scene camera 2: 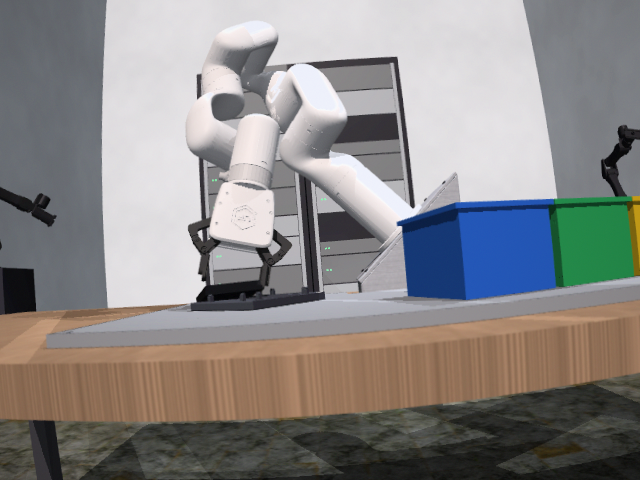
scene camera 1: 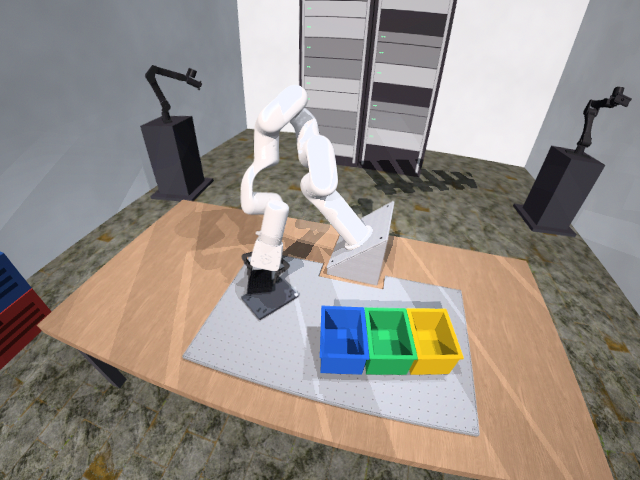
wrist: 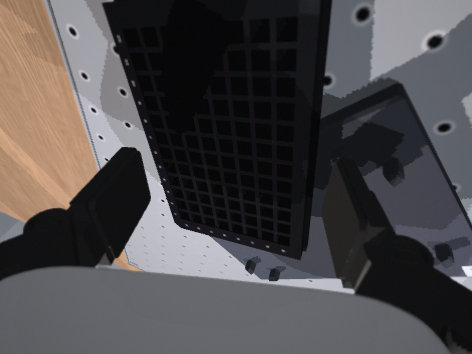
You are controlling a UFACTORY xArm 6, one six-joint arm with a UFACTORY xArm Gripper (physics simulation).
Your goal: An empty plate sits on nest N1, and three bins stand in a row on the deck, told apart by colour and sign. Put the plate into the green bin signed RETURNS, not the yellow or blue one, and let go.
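Where they show: gripper, fingertip midpoint: (scene camera 2: 232,285) (scene camera 1: 261,279) (wrist: 234,179); arm's base at its link origin: (scene camera 2: 401,230) (scene camera 1: 359,238).
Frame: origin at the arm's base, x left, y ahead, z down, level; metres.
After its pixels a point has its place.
The black grid-topped plate (scene camera 1: 260,282) {z 0.087, x -0.333, y 0.212 m} (scene camera 2: 231,289) {z 0.087, x -0.328, y 0.257 m} (wrist: 235,130) {z 0.090, x -0.336, y 0.179 m} lies partly over the dark nest (scene camera 1: 273,304) {z 0.102, x -0.265, y 0.288 m} (scene camera 2: 294,298) {z 0.106, x -0.239, y 0.288 m} (wrist: 415,200) {z 0.102, x -0.250, y 0.196 m}. It looks turned out of line with the nest and overhangs it at the back left. My gripper (scene camera 1: 262,285) {z 0.082, x -0.331, y 0.200 m} (scene camera 2: 234,283) {z 0.082, x -0.331, y 0.200 m} (wrist: 234,179) {z 0.082, x -0.331, y 0.200 m} is open and low over the plate, one finger on each side of it, with gaps to the plate in the wrist view. The green bin (scene camera 1: 389,341) {z 0.108, x 0.124, y 0.367 m} (scene camera 2: 591,242) {z 0.066, x 0.104, y 0.478 m} stands in the middle of the row. Its inside shows no plate. The signs cannot be read.
The blue bin (scene camera 1: 343,341) {z 0.108, x -0.019, y 0.388 m} (scene camera 2: 506,253) {z 0.070, x -0.020, y 0.493 m} adjoins the green bin on the left, and the yellow bin (scene camera 1: 434,341) {z 0.108, x 0.270, y 0.350 m} (scene camera 2: 636,237) {z 0.065, x 0.184, y 0.468 m} adjoins it on the right. The slanted arm mount (scene camera 1: 361,263) {z 0.033, x 0.016, y 0.104 m} stands behind the perforated deck (scene camera 1: 248,361) {z 0.114, x -0.285, y 0.501 m} on the wooden table (scene camera 1: 129,310) {z 0.126, x -0.773, y 0.407 m}.
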